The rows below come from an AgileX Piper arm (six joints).
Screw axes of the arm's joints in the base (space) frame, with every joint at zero. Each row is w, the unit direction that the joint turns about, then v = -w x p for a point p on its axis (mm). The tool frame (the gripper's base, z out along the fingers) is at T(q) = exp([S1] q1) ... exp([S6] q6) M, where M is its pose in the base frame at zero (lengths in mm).
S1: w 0 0 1 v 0 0 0
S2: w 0 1 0 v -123 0 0
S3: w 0 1 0 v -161.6 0 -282.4
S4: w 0.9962 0 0.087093 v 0 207.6 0
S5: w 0 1 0 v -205.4 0 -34.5
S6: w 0.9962 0 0.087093 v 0 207.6 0
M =
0.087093 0 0.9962 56.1
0 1 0 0
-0.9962 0 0.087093 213.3
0 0 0 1
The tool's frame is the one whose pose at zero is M.
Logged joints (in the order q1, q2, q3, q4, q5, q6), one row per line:
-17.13 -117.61 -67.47 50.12 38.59 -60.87
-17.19 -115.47 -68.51 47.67 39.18 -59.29
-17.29 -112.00 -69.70 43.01 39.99 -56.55
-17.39 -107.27 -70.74 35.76 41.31 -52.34
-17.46 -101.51 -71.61 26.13 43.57 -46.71
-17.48 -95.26 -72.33 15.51 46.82 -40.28
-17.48 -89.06 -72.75 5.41 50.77 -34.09
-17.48 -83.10 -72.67 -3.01 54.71 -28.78
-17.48 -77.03 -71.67 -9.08 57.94 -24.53
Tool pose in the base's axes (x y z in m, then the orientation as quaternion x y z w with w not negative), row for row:
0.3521 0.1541 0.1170 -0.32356 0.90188 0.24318 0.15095
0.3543 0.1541 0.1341 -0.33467 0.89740 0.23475 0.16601
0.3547 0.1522 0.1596 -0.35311 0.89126 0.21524 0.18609
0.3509 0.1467 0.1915 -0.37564 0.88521 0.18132 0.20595
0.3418 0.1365 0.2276 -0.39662 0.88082 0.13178 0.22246
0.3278 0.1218 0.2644 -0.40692 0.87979 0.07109 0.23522
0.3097 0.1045 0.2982 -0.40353 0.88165 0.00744 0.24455
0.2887 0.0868 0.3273 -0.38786 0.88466 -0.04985 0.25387
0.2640 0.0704 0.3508 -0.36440 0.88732 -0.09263 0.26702
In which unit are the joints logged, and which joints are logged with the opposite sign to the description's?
The joints are logged in degrees. Opposite sign: q1, q2.
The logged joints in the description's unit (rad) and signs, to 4 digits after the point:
0.2990 2.0527 -1.1776 0.8748 0.6735 -1.0624
0.3000 2.0153 -1.1957 0.8320 0.6838 -1.0348
0.3018 1.9548 -1.2165 0.7507 0.6980 -0.9870
0.3035 1.8722 -1.2346 0.6241 0.7210 -0.9135
0.3047 1.7717 -1.2498 0.4561 0.7604 -0.8152
0.3051 1.6626 -1.2624 0.2707 0.8172 -0.7030
0.3051 1.5544 -1.2697 0.0944 0.8861 -0.5950
0.3051 1.4504 -1.2683 -0.0525 0.9549 -0.5023
0.3051 1.3444 -1.2509 -0.1585 1.0112 -0.4281

